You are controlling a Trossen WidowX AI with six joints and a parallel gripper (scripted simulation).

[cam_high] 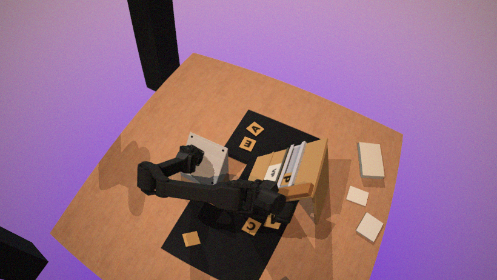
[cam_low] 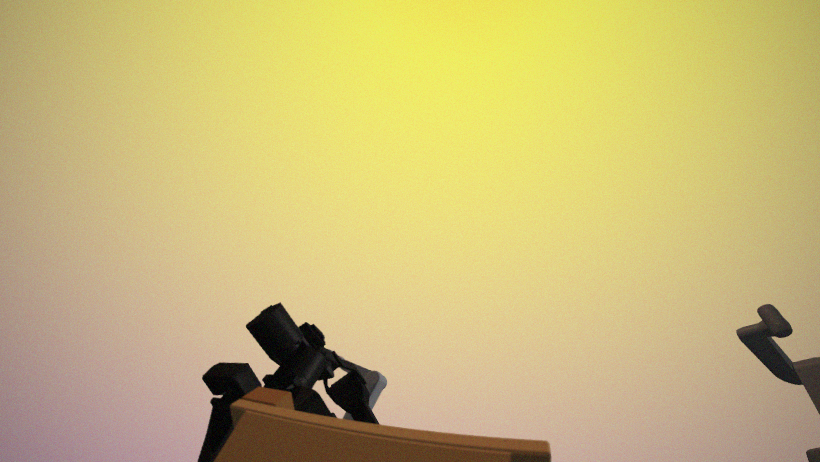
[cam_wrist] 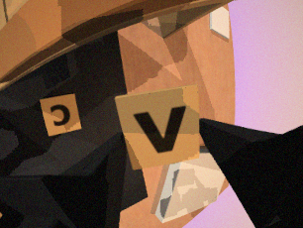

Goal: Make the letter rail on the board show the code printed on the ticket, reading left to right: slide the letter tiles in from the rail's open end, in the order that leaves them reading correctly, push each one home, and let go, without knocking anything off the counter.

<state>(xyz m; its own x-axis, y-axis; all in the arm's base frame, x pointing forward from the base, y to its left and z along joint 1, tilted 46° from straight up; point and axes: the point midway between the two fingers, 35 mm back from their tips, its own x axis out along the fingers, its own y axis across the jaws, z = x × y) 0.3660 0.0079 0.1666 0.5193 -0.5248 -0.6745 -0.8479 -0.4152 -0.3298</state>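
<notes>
Right now the p tile is 3 cm behind my gripper tip and 16 cm to the left of it. From my gripper tip the other things lie so: v tile right at my gripper tip; white ticket 10 cm behind, 20 cm to the left, 7 cm below; c tile 7 cm behind, 17 cm below.
</notes>
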